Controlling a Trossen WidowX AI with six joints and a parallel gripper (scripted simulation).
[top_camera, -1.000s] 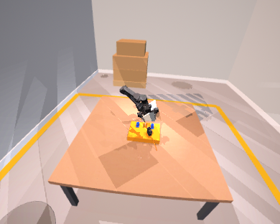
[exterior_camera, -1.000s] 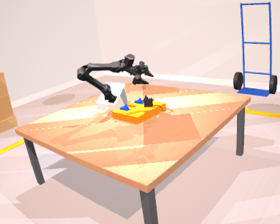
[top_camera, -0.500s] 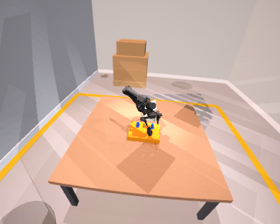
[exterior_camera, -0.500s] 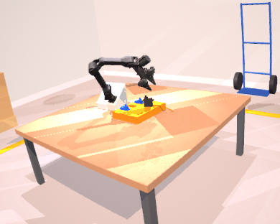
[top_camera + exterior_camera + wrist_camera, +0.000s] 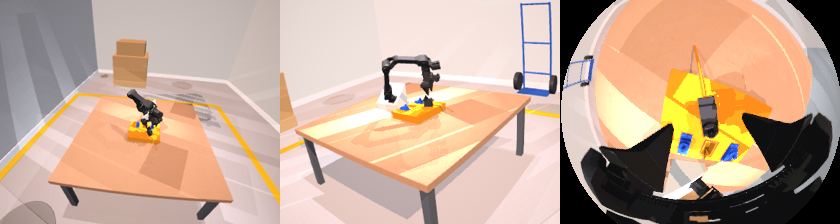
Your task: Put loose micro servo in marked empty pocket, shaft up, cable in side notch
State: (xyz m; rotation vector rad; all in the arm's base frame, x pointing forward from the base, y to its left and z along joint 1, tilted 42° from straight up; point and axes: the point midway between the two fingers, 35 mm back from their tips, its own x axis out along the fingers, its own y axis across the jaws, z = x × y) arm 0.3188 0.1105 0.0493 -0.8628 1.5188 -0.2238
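Right now my gripper tip is 12 cm above the orange-yellow deck, 6 cm to the left of it and 3 cm past it.
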